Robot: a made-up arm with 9 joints. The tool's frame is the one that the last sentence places. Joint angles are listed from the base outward.
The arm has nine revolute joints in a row. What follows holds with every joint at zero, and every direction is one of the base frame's.
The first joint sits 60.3 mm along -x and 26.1 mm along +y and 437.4 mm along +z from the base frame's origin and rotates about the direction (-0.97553, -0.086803, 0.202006), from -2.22 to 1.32 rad.
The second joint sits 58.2 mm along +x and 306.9 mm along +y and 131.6 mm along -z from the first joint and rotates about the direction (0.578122, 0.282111, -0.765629), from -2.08 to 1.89 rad.
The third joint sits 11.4 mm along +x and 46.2 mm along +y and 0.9 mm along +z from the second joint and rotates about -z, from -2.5 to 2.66 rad.
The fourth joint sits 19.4 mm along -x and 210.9 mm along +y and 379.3 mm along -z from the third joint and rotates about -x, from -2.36 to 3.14 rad.
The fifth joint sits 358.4 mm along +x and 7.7 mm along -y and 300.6 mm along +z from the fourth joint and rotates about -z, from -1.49 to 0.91 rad.
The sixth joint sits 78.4 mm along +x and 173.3 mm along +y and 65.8 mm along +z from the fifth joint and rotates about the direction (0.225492, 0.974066, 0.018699), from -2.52 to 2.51 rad.
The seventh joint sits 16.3 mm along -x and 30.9 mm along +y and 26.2 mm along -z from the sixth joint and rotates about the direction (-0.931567, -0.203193, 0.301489), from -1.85 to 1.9 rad.
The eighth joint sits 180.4 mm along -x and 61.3 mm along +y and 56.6 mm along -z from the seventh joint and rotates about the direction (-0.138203, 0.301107, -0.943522), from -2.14 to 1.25 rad.
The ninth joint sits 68 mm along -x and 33.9 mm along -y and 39.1 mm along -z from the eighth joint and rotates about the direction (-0.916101, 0.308, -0.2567), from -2.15 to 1.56 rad.
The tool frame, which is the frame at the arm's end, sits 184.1 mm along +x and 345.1 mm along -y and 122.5 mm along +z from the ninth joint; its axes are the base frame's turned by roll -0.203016, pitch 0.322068 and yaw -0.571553 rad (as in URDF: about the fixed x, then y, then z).
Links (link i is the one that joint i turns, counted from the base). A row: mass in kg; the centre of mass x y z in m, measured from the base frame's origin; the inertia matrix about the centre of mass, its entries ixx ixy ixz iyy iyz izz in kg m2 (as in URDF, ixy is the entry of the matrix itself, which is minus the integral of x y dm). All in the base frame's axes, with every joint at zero. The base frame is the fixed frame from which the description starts. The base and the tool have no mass.
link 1: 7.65; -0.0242 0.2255 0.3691; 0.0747 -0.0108 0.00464 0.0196 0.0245 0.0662
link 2: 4.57; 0.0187 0.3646 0.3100; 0.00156 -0.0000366 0 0.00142 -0.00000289 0.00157
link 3: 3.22; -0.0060 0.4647 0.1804; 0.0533 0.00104 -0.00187 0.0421 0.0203 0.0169
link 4: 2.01; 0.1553 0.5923 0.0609; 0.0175 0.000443 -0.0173 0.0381 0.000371 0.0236
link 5: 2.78; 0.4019 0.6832 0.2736; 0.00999 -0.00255 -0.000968 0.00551 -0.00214 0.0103
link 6: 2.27; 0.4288 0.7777 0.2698; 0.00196 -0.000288 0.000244 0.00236 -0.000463 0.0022
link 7: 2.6; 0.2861 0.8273 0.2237; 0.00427 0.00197 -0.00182 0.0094 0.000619 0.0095
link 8: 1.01; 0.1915 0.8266 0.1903; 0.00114 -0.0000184 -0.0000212 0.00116 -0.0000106 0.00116
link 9: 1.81; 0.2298 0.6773 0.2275; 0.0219 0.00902 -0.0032 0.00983 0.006 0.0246
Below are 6 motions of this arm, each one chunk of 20 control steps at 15 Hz.
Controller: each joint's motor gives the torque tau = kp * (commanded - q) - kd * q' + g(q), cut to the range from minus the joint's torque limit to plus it. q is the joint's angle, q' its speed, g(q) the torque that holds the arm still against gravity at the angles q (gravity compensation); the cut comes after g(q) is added. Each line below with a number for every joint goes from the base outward.
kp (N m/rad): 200 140 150 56 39 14 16 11 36
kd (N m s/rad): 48 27 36 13 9.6 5 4.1 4.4 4.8
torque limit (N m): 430 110 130 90 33 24 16 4.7 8.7
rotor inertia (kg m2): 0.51 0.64 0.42 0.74 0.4 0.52 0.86 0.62 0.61
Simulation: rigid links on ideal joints. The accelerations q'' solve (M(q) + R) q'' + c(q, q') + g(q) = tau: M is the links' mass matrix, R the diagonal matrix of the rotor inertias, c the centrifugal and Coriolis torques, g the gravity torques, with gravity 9.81 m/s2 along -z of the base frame. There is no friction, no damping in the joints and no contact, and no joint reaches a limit. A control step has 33 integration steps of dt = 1/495 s. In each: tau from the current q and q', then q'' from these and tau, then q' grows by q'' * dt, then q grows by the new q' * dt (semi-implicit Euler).
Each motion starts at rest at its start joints. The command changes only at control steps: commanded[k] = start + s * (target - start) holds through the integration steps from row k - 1 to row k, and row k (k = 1, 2, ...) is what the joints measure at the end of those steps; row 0 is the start. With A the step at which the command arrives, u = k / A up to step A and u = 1 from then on. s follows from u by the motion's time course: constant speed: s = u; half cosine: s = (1 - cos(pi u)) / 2; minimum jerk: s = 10 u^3 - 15 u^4 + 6 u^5; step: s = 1 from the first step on.
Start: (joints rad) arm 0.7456 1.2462 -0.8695 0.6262 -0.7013 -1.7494 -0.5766 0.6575 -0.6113
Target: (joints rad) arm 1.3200 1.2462 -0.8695 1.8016 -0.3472 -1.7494 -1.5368 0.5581 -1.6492
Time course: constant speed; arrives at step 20
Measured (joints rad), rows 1 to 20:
1: 0.7471 1.2485 -0.8710 0.6295 -0.7001 -1.7493 -0.5785 0.6573 -0.6169
2: 0.7511 1.2532 -0.8732 0.6395 -0.6964 -1.7493 -0.5848 0.6563 -0.6348
3: 0.7582 1.2592 -0.8752 0.6578 -0.6894 -1.7501 -0.5973 0.6543 -0.6668
4: 0.7687 1.2655 -0.8766 0.6846 -0.6788 -1.7521 -0.6164 0.6510 -0.7112
5: 0.7826 1.2715 -0.8773 0.7196 -0.6649 -1.7557 -0.6421 0.6465 -0.7646
6: 0.7998 1.2764 -0.8774 0.7620 -0.6481 -1.7610 -0.6738 0.6409 -0.8233
7: 0.8198 1.2799 -0.8772 0.8108 -0.6293 -1.7677 -0.7109 0.6344 -0.8839
8: 0.8425 1.2818 -0.8770 0.8649 -0.6091 -1.7753 -0.7525 0.6272 -0.9442
9: 0.8674 1.2820 -0.8770 0.9230 -0.5884 -1.7835 -0.7975 0.6196 -1.0027
10: 0.8942 1.2806 -0.8773 0.9842 -0.5678 -1.7915 -0.8453 0.6119 -1.0591
11: 0.9226 1.2777 -0.8780 1.0476 -0.5478 -1.7988 -0.8951 0.6042 -1.1134
12: 0.9523 1.2735 -0.8792 1.1122 -0.5287 -1.8050 -0.9464 0.5968 -1.1661
13: 0.9830 1.2683 -0.8807 1.1775 -0.5108 -1.8098 -0.9987 0.5897 -1.2179
14: 1.0147 1.2624 -0.8826 1.2430 -0.4940 -1.8128 -1.0517 0.5831 -1.2691
15: 1.0471 1.2560 -0.8846 1.3083 -0.4783 -1.8139 -1.1050 0.5769 -1.3203
16: 1.0800 1.2493 -0.8867 1.3731 -0.4636 -1.8133 -1.1586 0.5712 -1.3717
17: 1.1133 1.2428 -0.8888 1.4375 -0.4495 -1.8109 -1.2122 0.5660 -1.4233
18: 1.1468 1.2365 -0.8906 1.5012 -0.4359 -1.8069 -1.2658 0.5612 -1.4751
19: 1.1804 1.2308 -0.8920 1.5642 -0.4225 -1.8017 -1.3193 0.5568 -1.5270
20: 1.2140 1.2257 -0.8931 1.6268 -0.4090 -1.7954 -1.3724 0.5528 -1.5790

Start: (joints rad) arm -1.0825 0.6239 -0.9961 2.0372 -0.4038 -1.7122 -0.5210 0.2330 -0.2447
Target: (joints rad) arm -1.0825 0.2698 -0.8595 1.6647 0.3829 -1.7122 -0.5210 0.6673 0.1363
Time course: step
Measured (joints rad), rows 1 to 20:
1: -1.0916 0.5590 -0.9560 1.9927 -0.3158 -1.7031 -0.5272 0.2473 -0.2156
2: -1.0924 0.4786 -0.9200 1.9227 -0.1573 -1.6960 -0.5375 0.2815 -0.1363
3: -1.0873 0.4140 -0.8990 1.8583 -0.0072 -1.6988 -0.5438 0.3259 -0.0364
4: -1.0816 0.3654 -0.8876 1.8060 0.1107 -1.7067 -0.5444 0.3745 0.0578
5: -1.0774 0.3299 -0.8824 1.7651 0.1957 -1.7143 -0.5405 0.4232 0.1306
6: -1.0750 0.3044 -0.8807 1.7339 0.2543 -1.7192 -0.5340 0.4691 0.1766
7: -1.0740 0.2864 -0.8809 1.7103 0.2939 -1.7211 -0.5267 0.5103 0.1972
8: -1.0739 0.2742 -0.8817 1.6928 0.3203 -1.7207 -0.5199 0.5461 0.1985
9: -1.0745 0.2664 -0.8822 1.6804 0.3381 -1.7190 -0.5143 0.5761 0.1878
10: -1.0755 0.2619 -0.8820 1.6718 0.3500 -1.7169 -0.5103 0.6008 0.1718
11: -1.0766 0.2598 -0.8809 1.6662 0.3583 -1.7147 -0.5080 0.6204 0.1556
12: -1.0777 0.2596 -0.8791 1.6628 0.3643 -1.7130 -0.5072 0.6357 0.1424
13: -1.0789 0.2605 -0.8766 1.6611 0.3688 -1.7118 -0.5076 0.6473 0.1334
14: -1.0800 0.2623 -0.8737 1.6604 0.3724 -1.7111 -0.5089 0.6559 0.1287
15: -1.0810 0.2645 -0.8707 1.6604 0.3754 -1.7108 -0.5107 0.6621 0.1274
16: -1.0821 0.2668 -0.8676 1.6608 0.3779 -1.7109 -0.5127 0.6663 0.1283
17: -1.0830 0.2690 -0.8648 1.6614 0.3801 -1.7113 -0.5147 0.6691 0.1304
18: -1.0839 0.2710 -0.8623 1.6619 0.3820 -1.7119 -0.5165 0.6708 0.1328
19: -1.0847 0.2726 -0.8602 1.6623 0.3835 -1.7125 -0.5180 0.6717 0.1348
20: -1.0854 0.2740 -0.8585 1.6627 0.3848 -1.7133 -0.5192 0.6721 0.1362

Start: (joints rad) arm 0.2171 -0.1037 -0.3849 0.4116 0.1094 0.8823 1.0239 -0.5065 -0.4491
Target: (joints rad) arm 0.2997 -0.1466 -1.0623 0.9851 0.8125 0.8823 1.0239 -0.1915 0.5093
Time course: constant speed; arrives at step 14
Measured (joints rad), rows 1 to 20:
1: 0.2180 -0.1005 -0.3905 0.4125 0.1171 0.8824 1.0247 -0.5061 -0.4419
2: 0.2193 -0.0952 -0.4037 0.4168 0.1365 0.8828 1.0270 -0.5042 -0.4188
3: 0.2203 -0.0895 -0.4238 0.4263 0.1660 0.8839 1.0304 -0.5002 -0.3773
4: 0.2208 -0.0845 -0.4500 0.4421 0.2032 0.8857 1.0348 -0.4933 -0.3195
5: 0.2210 -0.0805 -0.4813 0.4646 0.2455 0.8882 1.0396 -0.4836 -0.2498
6: 0.2210 -0.0778 -0.5171 0.4932 0.2914 0.8912 1.0444 -0.4711 -0.1730
7: 0.2211 -0.0765 -0.5565 0.5273 0.3392 0.8948 1.0486 -0.4561 -0.0935
8: 0.2214 -0.0764 -0.5988 0.5658 0.3881 0.8987 1.0520 -0.4392 -0.0144
9: 0.2224 -0.0776 -0.6436 0.6076 0.4374 0.9028 1.0542 -0.4206 0.0626
10: 0.2240 -0.0798 -0.6903 0.6517 0.4867 0.9069 1.0550 -0.4008 0.1368
11: 0.2266 -0.0830 -0.7384 0.6974 0.5357 0.9109 1.0545 -0.3802 0.2082
12: 0.2302 -0.0870 -0.7876 0.7439 0.5843 0.9146 1.0527 -0.3589 0.2776
13: 0.2349 -0.0917 -0.8374 0.7907 0.6327 0.9177 1.0498 -0.3370 0.3457
14: 0.2406 -0.0969 -0.8878 0.8374 0.6809 0.9203 1.0460 -0.3148 0.4131
15: 0.2464 -0.1059 -0.9336 0.8812 0.7210 0.9220 1.0409 -0.2924 0.4733
16: 0.2532 -0.1181 -0.9726 0.9189 0.7488 0.9225 1.0347 -0.2706 0.5178
17: 0.2618 -0.1317 -1.0047 0.9495 0.7660 0.9214 1.0279 -0.2504 0.5443
18: 0.2723 -0.1456 -1.0304 0.9735 0.7756 0.9186 1.0212 -0.2325 0.5547
19: 0.2843 -0.1590 -1.0503 0.9921 0.7803 0.9143 1.0150 -0.2172 0.5532
20: 0.2969 -0.1712 -1.0654 1.0065 0.7818 0.9086 1.0097 -0.2047 0.5448

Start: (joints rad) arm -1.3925 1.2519 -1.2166 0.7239 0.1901 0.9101 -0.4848 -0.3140 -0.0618
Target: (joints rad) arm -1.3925 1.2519 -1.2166 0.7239 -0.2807 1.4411 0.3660 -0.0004 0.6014
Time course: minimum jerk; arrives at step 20
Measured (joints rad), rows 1 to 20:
1: -1.3925 1.2519 -1.2166 0.7239 0.1900 0.9101 -0.4848 -0.3140 -0.0617
2: -1.3925 1.2519 -1.2165 0.7240 0.1896 0.9104 -0.4845 -0.3139 -0.0610
3: -1.3925 1.2521 -1.2163 0.7242 0.1880 0.9113 -0.4834 -0.3136 -0.0584
4: -1.3924 1.2523 -1.2159 0.7246 0.1844 0.9138 -0.4804 -0.3126 -0.0520
5: -1.3923 1.2528 -1.2152 0.7253 0.1776 0.9185 -0.4742 -0.3107 -0.0395
6: -1.3922 1.2534 -1.2142 0.7264 0.1669 0.9266 -0.4631 -0.3074 -0.0190
7: -1.3920 1.2542 -1.2130 0.7276 0.1516 0.9387 -0.4454 -0.3020 0.0108
8: -1.3918 1.2550 -1.2117 0.7290 0.1313 0.9556 -0.4198 -0.2942 0.0504
9: -1.3915 1.2557 -1.2105 0.7304 0.1060 0.9775 -0.3850 -0.2835 0.0993
10: -1.3913 1.2563 -1.2095 0.7316 0.0761 1.0044 -0.3406 -0.2697 0.1562
11: -1.3911 1.2566 -1.2089 0.7325 0.0420 1.0358 -0.2867 -0.2527 0.2187
12: -1.3909 1.2565 -1.2089 0.7330 0.0049 1.0709 -0.2239 -0.2329 0.2844
13: -1.3909 1.2560 -1.2095 0.7330 -0.0343 1.1089 -0.1538 -0.2108 0.3503
14: -1.3910 1.2550 -1.2107 0.7324 -0.0740 1.1484 -0.0782 -0.1870 0.4135
15: -1.3912 1.2537 -1.2125 0.7313 -0.1129 1.1883 0.0002 -0.1624 0.4712
16: -1.3915 1.2520 -1.2148 0.7297 -0.1496 1.2271 0.0787 -0.1380 0.5212
17: -1.3918 1.2502 -1.2173 0.7276 -0.1828 1.2637 0.1542 -0.1147 0.5618
18: -1.3921 1.2485 -1.2198 0.7253 -0.2115 1.2970 0.2241 -0.0930 0.5920
19: -1.3924 1.2469 -1.2221 0.7230 -0.2350 1.3262 0.2857 -0.0738 0.6117
20: -1.3926 1.2456 -1.2240 0.7208 -0.2531 1.3508 0.3374 -0.0572 0.6219

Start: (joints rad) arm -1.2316 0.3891 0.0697 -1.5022 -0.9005 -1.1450 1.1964 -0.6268 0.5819
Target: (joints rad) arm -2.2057 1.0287 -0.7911 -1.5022 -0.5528 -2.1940 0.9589 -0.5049 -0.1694
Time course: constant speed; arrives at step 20
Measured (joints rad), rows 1 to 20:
1: -1.2346 0.3958 0.0641 -1.5032 -0.8979 -1.1476 1.1967 -0.6270 0.5772
2: -1.2451 0.4106 0.0506 -1.5065 -0.8913 -1.1558 1.1973 -0.6271 0.5628
3: -1.2646 0.4316 0.0301 -1.5120 -0.8819 -1.1704 1.1976 -0.6268 0.5379
4: -1.2924 0.4568 0.0036 -1.5184 -0.8705 -1.1913 1.1970 -0.6258 0.5043
5: -1.3272 0.4847 -0.0279 -1.5248 -0.8580 -1.2181 1.1948 -0.6239 0.4648
6: -1.3673 0.5143 -0.0631 -1.5305 -0.8445 -1.2499 1.1906 -0.6210 0.4223
7: -1.4115 0.5447 -0.1012 -1.5349 -0.8304 -1.2859 1.1842 -0.6171 0.3791
8: -1.4584 0.5757 -0.1414 -1.5379 -0.8157 -1.3254 1.1754 -0.6123 0.3367
9: -1.5071 0.6068 -0.1831 -1.5397 -0.8005 -1.3678 1.1646 -0.6066 0.2959
10: -1.5569 0.6380 -0.2258 -1.5402 -0.7846 -1.4125 1.1520 -0.6003 0.2567
11: -1.6073 0.6692 -0.2691 -1.5399 -0.7683 -1.4590 1.1380 -0.5935 0.2189
12: -1.6579 0.7003 -0.3128 -1.5388 -0.7516 -1.5071 1.1229 -0.5863 0.1821
13: -1.7085 0.7315 -0.3566 -1.5372 -0.7345 -1.5564 1.1072 -0.5789 0.1457
14: -1.7589 0.7626 -0.4005 -1.5354 -0.7171 -1.6067 1.0913 -0.5714 0.1094
15: -1.8091 0.7938 -0.4444 -1.5336 -0.6995 -1.6577 1.0754 -0.5639 0.0730
16: -1.8591 0.8250 -0.4881 -1.5318 -0.6818 -1.7093 1.0597 -0.5564 0.0362
17: -1.9088 0.8563 -0.5318 -1.5303 -0.6639 -1.7614 1.0445 -0.5491 -0.0009
18: -1.9583 0.8877 -0.5753 -1.5290 -0.6460 -1.8139 1.0298 -0.5419 -0.0383
19: -2.0075 0.9192 -0.6187 -1.5280 -0.6280 -1.8666 1.0156 -0.5349 -0.0759
20: -2.0566 0.9507 -0.6620 -1.5273 -0.6101 -1.9195 1.0021 -0.5281 -0.1136

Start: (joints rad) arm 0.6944 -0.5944 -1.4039 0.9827 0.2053 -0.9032 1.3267 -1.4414 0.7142
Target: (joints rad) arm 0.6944 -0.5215 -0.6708 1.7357 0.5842 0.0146 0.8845 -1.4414 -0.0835
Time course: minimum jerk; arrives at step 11
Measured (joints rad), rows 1 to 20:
1: 0.6944 -0.5945 -1.4035 0.9830 0.2055 -0.9028 1.3267 -1.4413 0.7136
2: 0.6944 -0.5955 -1.4007 0.9851 0.2067 -0.9000 1.3262 -1.4410 0.7091
3: 0.6948 -0.5981 -1.3912 0.9932 0.2109 -0.8902 1.3243 -1.4397 0.6931
4: 0.6960 -0.6022 -1.3702 1.0131 0.2206 -0.8675 1.3191 -1.4369 0.6566
5: 0.6987 -0.6069 -1.3339 1.0503 0.2380 -0.8270 1.3082 -1.4322 0.5927
6: 0.7032 -0.6105 -1.2812 1.1081 0.2644 -0.7665 1.2893 -1.4255 0.4992
7: 0.7095 -0.6112 -1.2136 1.1861 0.2998 -0.6872 1.2606 -1.4171 0.3811
8: 0.7168 -0.6073 -1.1351 1.2802 0.3425 -0.5938 1.2221 -1.4083 0.2493
9: 0.7241 -0.5985 -1.0508 1.3829 0.3889 -0.4935 1.1751 -1.4009 0.1189
10: 0.7296 -0.5852 -0.9664 1.4853 0.4340 -0.3946 1.1220 -1.3971 0.0053
11: 0.7321 -0.5687 -0.8870 1.5787 0.4734 -0.3042 1.0660 -1.3986 -0.0798
12: 0.7311 -0.5513 -0.8162 1.6572 0.5053 -0.2271 1.0101 -1.4055 -0.1324
13: 0.7267 -0.5346 -0.7560 1.7183 0.5300 -0.1650 0.9570 -1.4167 -0.1557
14: 0.7198 -0.5198 -0.7074 1.7621 0.5489 -0.1175 0.9094 -1.4303 -0.1574
15: 0.7113 -0.5075 -0.6704 1.7903 0.5635 -0.0832 0.8692 -1.4446 -0.1460
16: 0.7023 -0.4980 -0.6442 1.8053 0.5751 -0.0596 0.8375 -1.4577 -0.1290
17: 0.6933 -0.4911 -0.6277 1.8095 0.5843 -0.0443 0.8150 -1.4687 -0.1118
18: 0.6850 -0.4868 -0.6190 1.8056 0.5917 -0.0348 0.8013 -1.4768 -0.0976
19: 0.6776 -0.4844 -0.6166 1.7961 0.5975 -0.0290 0.7956 -1.4817 -0.0877
20: 0.6715 -0.4838 -0.6187 1.7833 0.6020 -0.0254 0.7968 -1.4837 -0.0820

